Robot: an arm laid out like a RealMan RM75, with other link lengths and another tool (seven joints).
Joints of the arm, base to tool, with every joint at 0 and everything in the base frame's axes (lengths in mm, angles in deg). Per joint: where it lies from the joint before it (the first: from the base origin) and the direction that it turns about. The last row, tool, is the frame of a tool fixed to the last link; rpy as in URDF.
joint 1: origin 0.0 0.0 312.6 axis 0 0 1
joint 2: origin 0.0 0.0 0.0 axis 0 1 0
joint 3: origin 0.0 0.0 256.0 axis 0 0 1
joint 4: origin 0.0 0.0 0.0 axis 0 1 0
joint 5: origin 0.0 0.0 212.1 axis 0 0 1
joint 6: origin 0.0 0.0 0.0 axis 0 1 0
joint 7: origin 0.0 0.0 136.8 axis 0 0 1
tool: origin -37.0 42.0 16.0 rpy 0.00 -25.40 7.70
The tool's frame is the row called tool.
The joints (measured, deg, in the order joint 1, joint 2, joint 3, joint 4, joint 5, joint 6, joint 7), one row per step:
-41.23 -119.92 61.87 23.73 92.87 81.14 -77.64
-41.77 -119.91 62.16 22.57 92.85 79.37 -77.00
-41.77 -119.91 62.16 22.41 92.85 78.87 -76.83
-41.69 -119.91 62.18 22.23 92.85 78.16 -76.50
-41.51 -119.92 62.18 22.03 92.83 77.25 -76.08
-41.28 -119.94 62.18 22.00 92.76 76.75 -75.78
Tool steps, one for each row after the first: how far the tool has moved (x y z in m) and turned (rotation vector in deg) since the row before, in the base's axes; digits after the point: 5 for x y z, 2 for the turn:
-0.00201 0.00247 -0.00429 0.59 1.13 0.62
-0.00102 0.00078 -0.00079 0.32 0.29 0.24
-0.00190 0.00094 -0.00109 0.51 0.45 0.30
-0.00271 0.00105 -0.00133 0.68 0.54 0.46
-0.00192 0.00039 -0.00064 0.47 0.26 0.28

